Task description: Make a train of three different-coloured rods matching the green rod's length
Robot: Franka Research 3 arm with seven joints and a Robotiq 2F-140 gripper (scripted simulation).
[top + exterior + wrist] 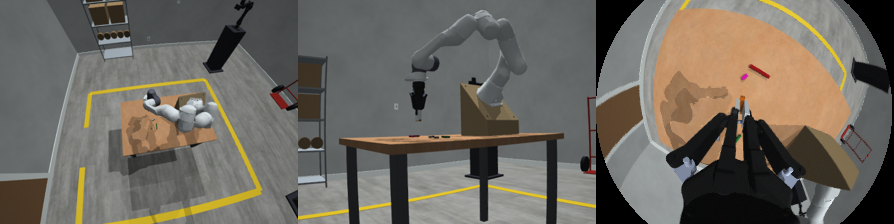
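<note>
Right now the small blue rod is 4 cm behind my hand, 10 cm to the left of it and 13 cm below it. From my hand the other things lie so: magenta rod (1 cm ahead, 6 cm to the right, 13 cm below); red rod (3 cm behind, 9 cm to the right, 13 cm below); orange rod (3 cm below).
</note>
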